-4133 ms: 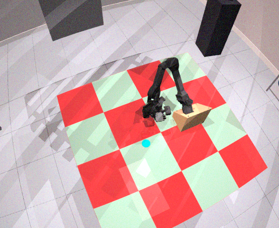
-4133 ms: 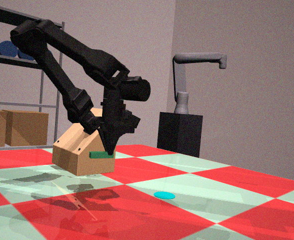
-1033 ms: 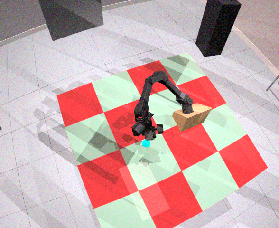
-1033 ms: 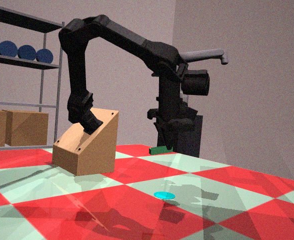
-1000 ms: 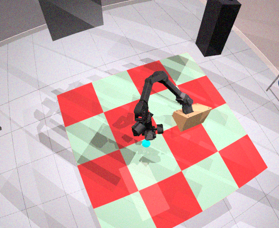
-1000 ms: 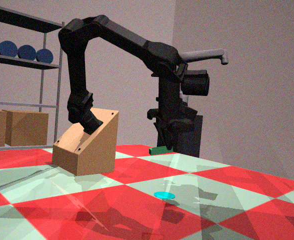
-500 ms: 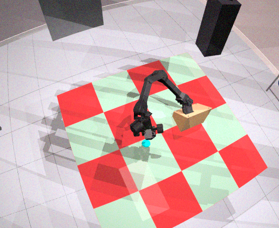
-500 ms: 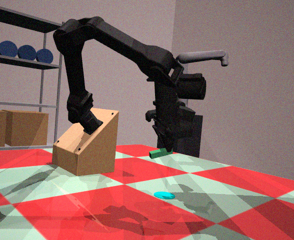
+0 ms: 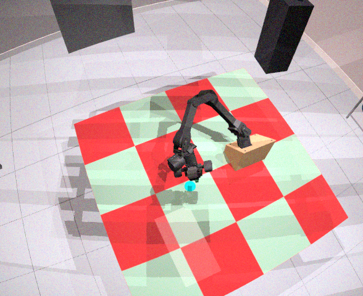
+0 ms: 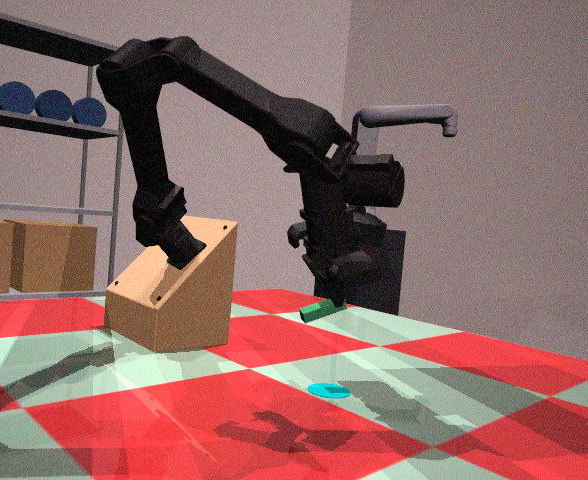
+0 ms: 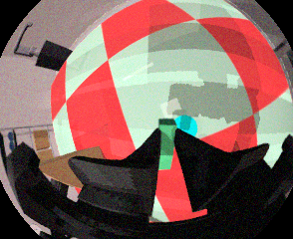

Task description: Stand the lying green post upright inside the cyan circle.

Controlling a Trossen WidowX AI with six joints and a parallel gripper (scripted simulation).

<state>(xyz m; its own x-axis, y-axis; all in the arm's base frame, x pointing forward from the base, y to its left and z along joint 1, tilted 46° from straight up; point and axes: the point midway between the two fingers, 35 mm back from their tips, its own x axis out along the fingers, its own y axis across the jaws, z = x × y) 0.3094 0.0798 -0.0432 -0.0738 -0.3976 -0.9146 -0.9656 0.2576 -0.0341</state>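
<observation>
The cyan circle is 120 mm below my gripper tip, 20 mm to the right of it and 20 mm ahead of it. Also, from my gripper tip: green post (20 mm to the right, 10 mm below, 10 mm behind).
</observation>
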